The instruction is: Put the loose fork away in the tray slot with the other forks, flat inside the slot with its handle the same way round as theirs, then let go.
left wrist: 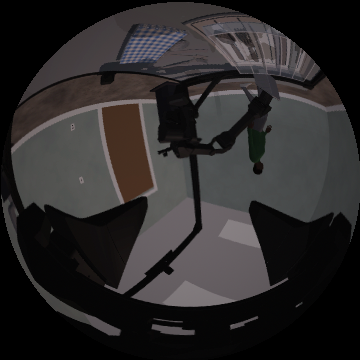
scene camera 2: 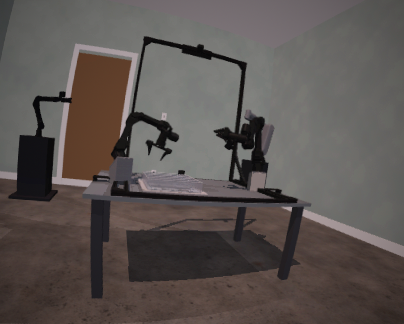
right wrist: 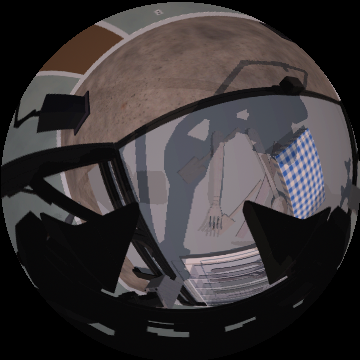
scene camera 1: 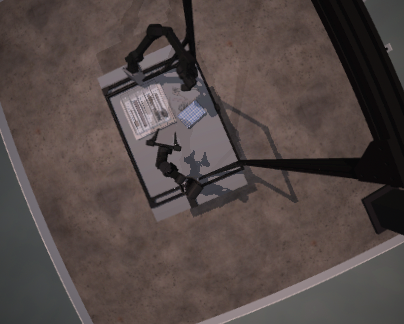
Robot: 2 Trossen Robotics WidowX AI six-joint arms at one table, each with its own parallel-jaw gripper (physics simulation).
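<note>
The loose fork (right wrist: 217, 185) lies flat on the table in the right wrist view, tines toward the tray (right wrist: 200, 257) (scene camera 1: 142, 136) (scene camera 2: 150, 189) and handle pointing away from it. The tray holds long utensils in its slots; the forks' slot and the direction of their handles cannot be made out. My right gripper (right wrist: 192, 207) (scene camera 2: 155, 157) is open and empty, raised above the table. In scene camera 1 it is above the picture's upper right part of the table, its fingertips unclear. My left gripper (scene camera 1: 166, 133) (left wrist: 200, 204) is open and empty, beside the tray's lower edge in scene camera 1.
A blue checked cloth (scene camera 1: 192, 114) (left wrist: 150, 44) (right wrist: 302, 172) lies right of the tray in scene camera 1. A spoon (right wrist: 280, 204) lies between fork and cloth. Black rails border the table, and a black frame (scene camera 2: 243, 95) stands over it. A person (left wrist: 257, 142) in green shows beyond the table.
</note>
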